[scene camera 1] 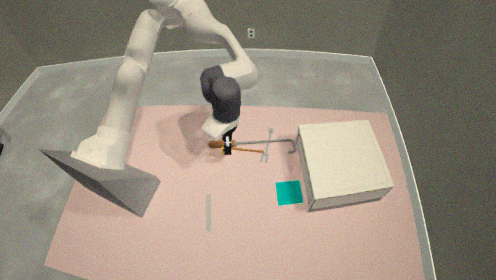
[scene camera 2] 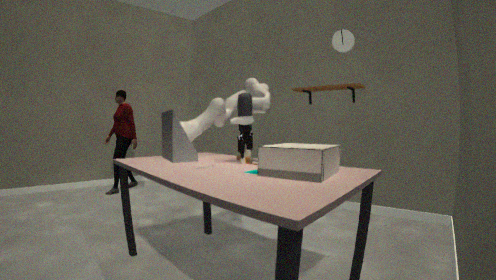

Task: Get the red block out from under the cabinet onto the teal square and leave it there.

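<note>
My gripper [scene camera 1: 227,145] [scene camera 2: 245,157] is shut on the orange handle of a hooked tool [scene camera 1: 255,142], low at the table. The tool's grey rod runs right towards the cabinet [scene camera 1: 342,155] [scene camera 2: 290,161]. Its bent end is just left of the cabinet's left side, near the rear corner, and looks apart from it in scene camera 1. The teal square [scene camera 1: 289,193] [scene camera 2: 252,172] lies flat left of the cabinet's front part. The red block does not show in either view; the space under the cabinet is hidden.
A thin orange stick [scene camera 1: 250,149] lies beside the rod, on its front side. A grey fork-ended tool [scene camera 1: 267,145] lies across the line of the rod. A pale grey strip [scene camera 1: 208,212] lies nearer the front. The arm's grey wedge base [scene camera 1: 122,192] [scene camera 2: 176,142] stands at the left.
</note>
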